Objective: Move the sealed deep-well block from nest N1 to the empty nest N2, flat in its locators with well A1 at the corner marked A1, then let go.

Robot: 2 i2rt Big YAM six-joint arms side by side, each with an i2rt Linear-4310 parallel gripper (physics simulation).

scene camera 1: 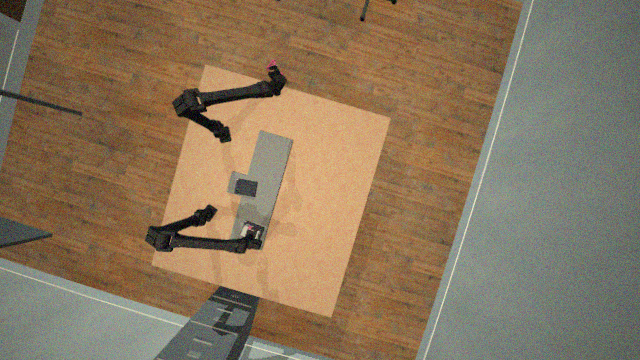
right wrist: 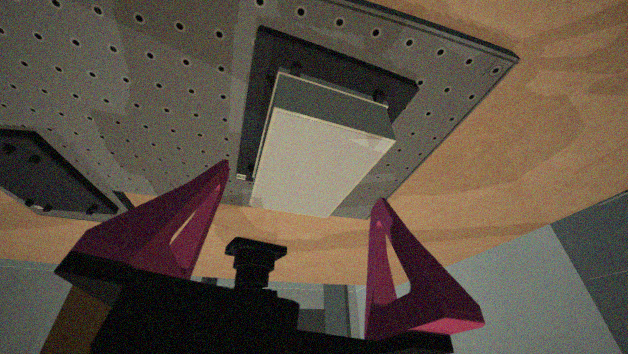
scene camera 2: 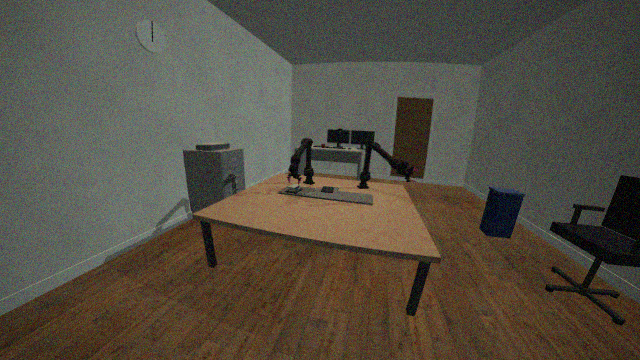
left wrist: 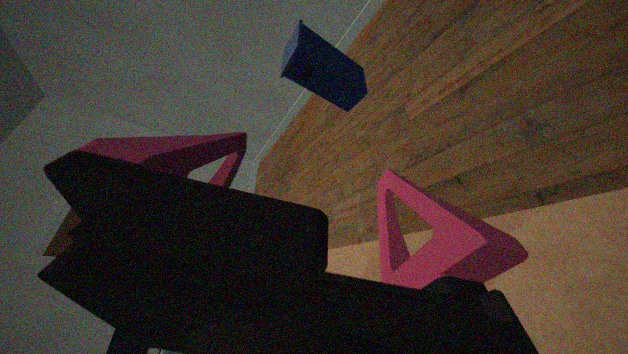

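Pixels of known places: left gripper, fingertip midpoint: (scene camera 1: 277,66) (scene camera 2: 417,176) (left wrist: 316,159); right gripper, fingertip midpoint: (scene camera 1: 253,234) (right wrist: 305,185) (scene camera 2: 293,183); left arm's base, origin of the base link: (scene camera 1: 224,134) (scene camera 2: 362,187); right arm's base, origin of the base link: (scene camera 1: 209,212) (right wrist: 256,247) (scene camera 2: 309,183).
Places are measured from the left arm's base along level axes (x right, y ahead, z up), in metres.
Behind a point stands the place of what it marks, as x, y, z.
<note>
The sealed deep-well block (right wrist: 320,160) {0.814, 0.091, 0.067}, pale-topped with grey-green sides, sits in a dark nest (right wrist: 250,115) {0.761, 0.112, 0.025} on the perforated plate. A small pale label (right wrist: 241,177) {0.712, 0.034, 0.025} is at that nest's corner; its lettering is too blurred to read. The other dark nest (scene camera 1: 246,187) {0.448, 0.097, 0.025} (right wrist: 45,175) {0.481, 0.095, 0.025} holds no block. My right gripper (right wrist: 305,185) {0.807, 0.105, 0.097} is open above the block, its fingers apart from it; in scene camera 1 it partly covers the block. My left gripper (left wrist: 316,159) {-0.275, 0.552, 0.260} is open and empty, out past the table's upper edge in scene camera 1. Well A1 cannot be made out.
The grey perforated plate (scene camera 1: 272,160) {0.278, 0.339, 0.013} (scene camera 2: 350,196) {0.278, 0.315, 0.013} (right wrist: 165,90) {0.699, 0.145, 0.013} lies on the wooden table (scene camera 1: 330,200) {0.682, 0.730, 0.000} (scene camera 2: 320,220) {0.675, 0.755, 0.000}. A grey cabinet (scene camera 2: 205,175) stands left of the table in scene camera 2. A blue bin (scene camera 2: 501,212) (left wrist: 325,70) and a black chair (scene camera 2: 600,240) stand on the floor at the right.
</note>
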